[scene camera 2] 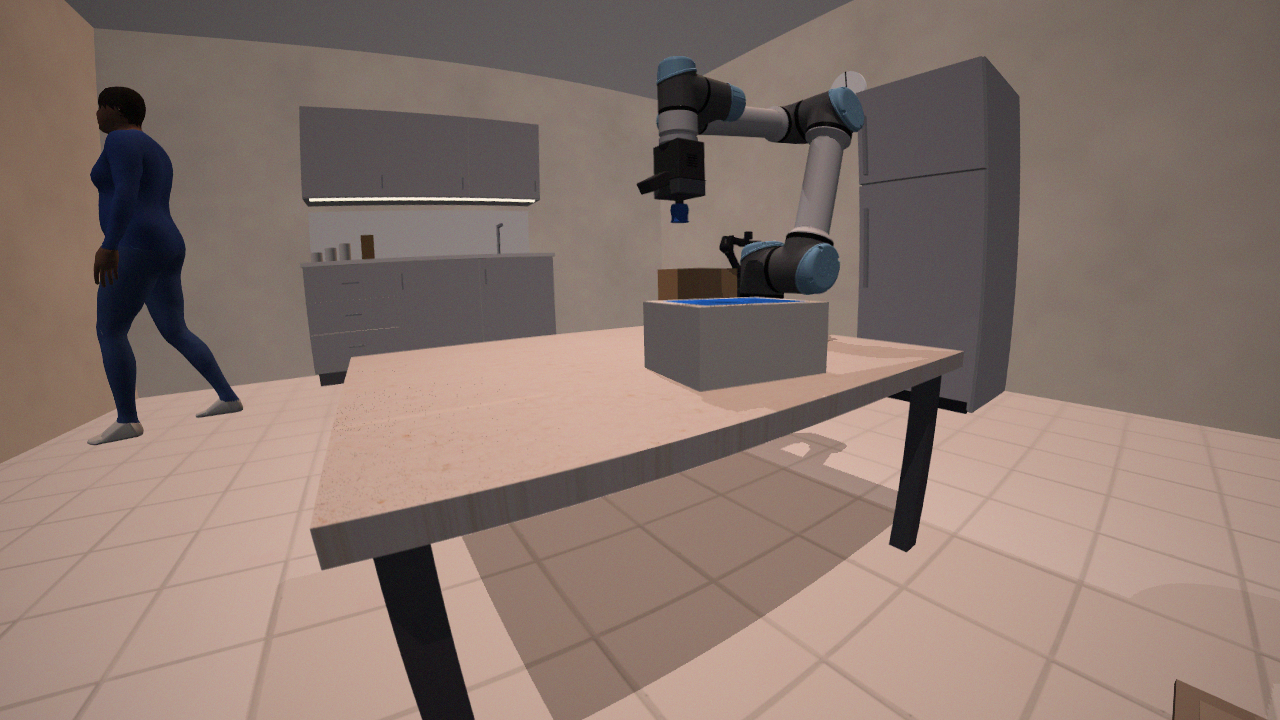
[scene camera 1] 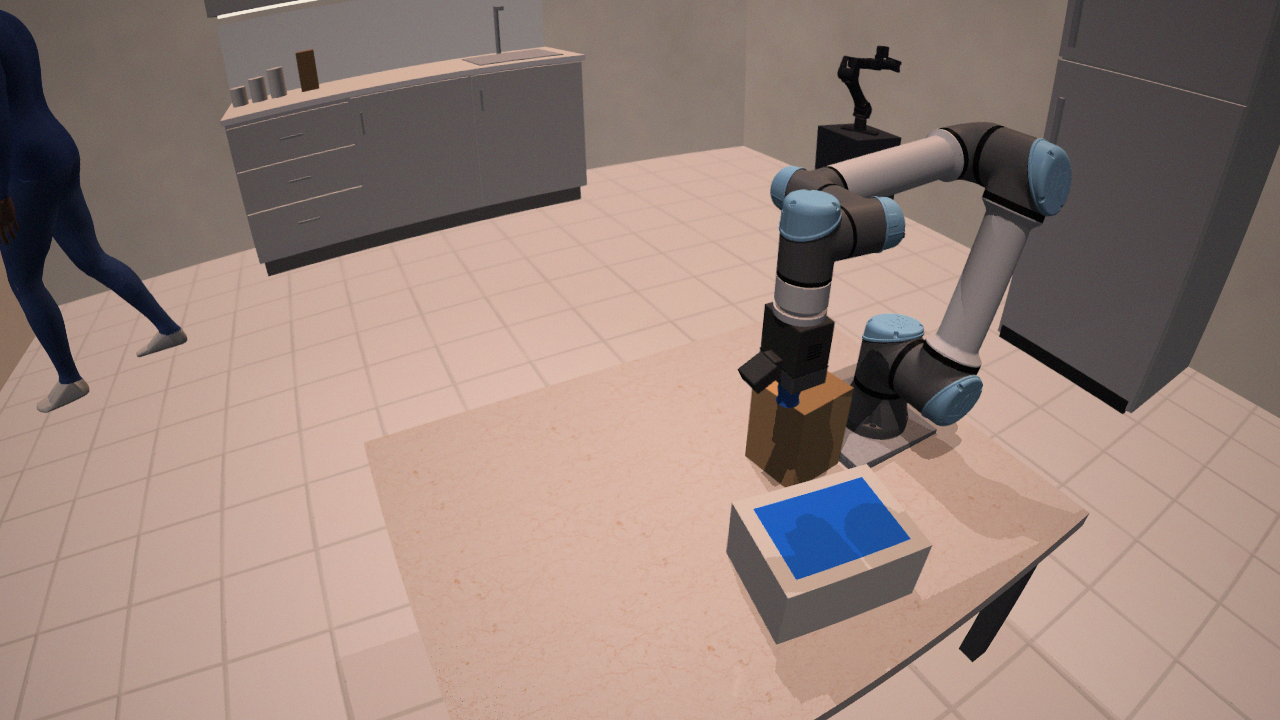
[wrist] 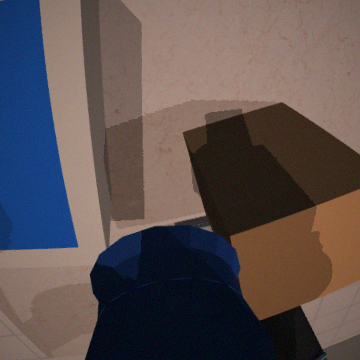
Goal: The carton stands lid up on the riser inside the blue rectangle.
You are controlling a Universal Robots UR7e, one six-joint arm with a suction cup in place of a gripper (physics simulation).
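Seen in the pictures: hand, its tool point: (scene camera 2: 679,222) (scene camera 1: 787,400) (wrist: 166,282); arm's base, origin of its link: (scene camera 1: 872,417).
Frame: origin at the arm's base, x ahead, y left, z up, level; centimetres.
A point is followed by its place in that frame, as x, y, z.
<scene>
The orange-brown carton (scene camera 1: 768,438) {28.3, 1.4, 6.4} (scene camera 2: 696,283) {27.2, 8.0, 13.1} (wrist: 295,265) {22.0, 3.0, 16.4} stands upright on the table, behind the riser and apart from it. No lid marking can be made out on its plain faces. The grey riser (scene camera 1: 850,598) {35.9, 36.9, 4.3} (scene camera 2: 760,344) {36.8, 36.8, 4.3} (wrist: 67,140) {33.0, 18.8, 10.4} has the blue rectangle (scene camera 1: 832,548) {36.5, 31.0, 10.4} (scene camera 2: 729,301) {35.2, 27.8, 10.4} (wrist: 25,125) {34.7, 21.4, 10.4} on its top, with shadows across it. My gripper (scene camera 1: 787,402) (scene camera 2: 679,220) (wrist: 167,245), a dark blue suction cup, is open and points down. In scene camera 2 it hangs above the carton with a visible gap. In the wrist view it partly hides the space between riser and carton.
The arm's base (scene camera 1: 881,416) {3.4, 5.4, 5.1} is right beside the carton on the table (scene camera 1: 537,537) {72.1, -1.0, -1.6} (scene camera 2: 537,402) {68.6, 27.4, -1.6}. The riser is near the table's front right edge. A fridge (scene camera 1: 1127,197) (scene camera 2: 926,232), a kitchen counter (scene camera 1: 411,161) (scene camera 2: 429,300) and a person in blue (scene camera 1: 35,170) (scene camera 2: 138,223) are beyond the table.
</scene>
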